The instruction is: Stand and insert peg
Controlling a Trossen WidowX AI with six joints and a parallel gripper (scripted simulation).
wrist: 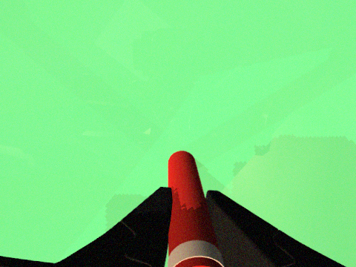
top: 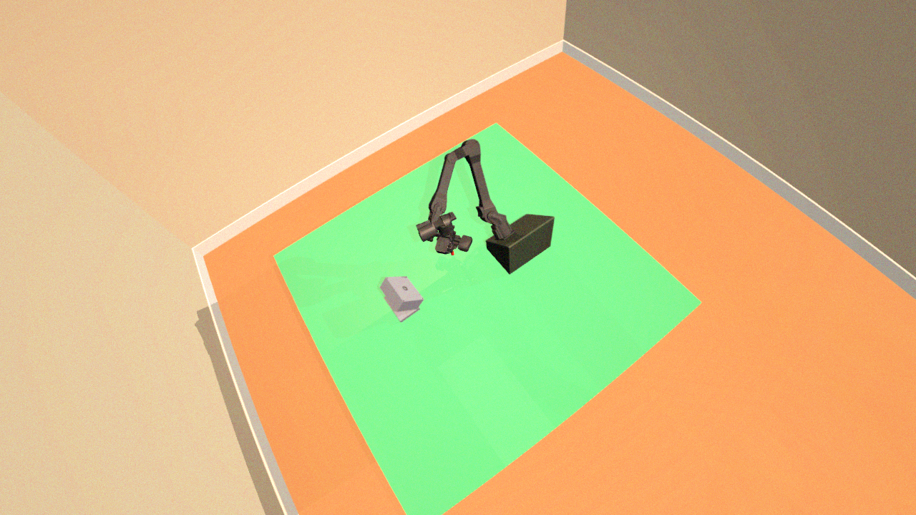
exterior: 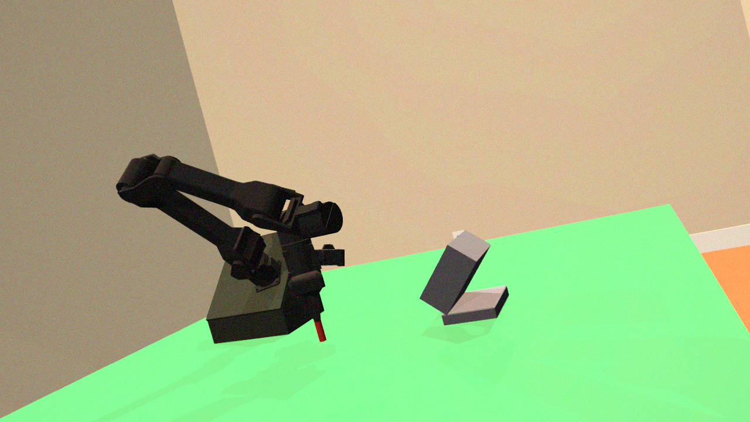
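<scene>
Now: the grey sloped panel 280 mm ahead of my gripper tip, 30 mm to the left of it and 40 mm above it. Also, from my gripper tip: red peg (20 mm above); then flat grey foot (300 mm ahead, 20 mm to the left, 30 mm below).
</scene>
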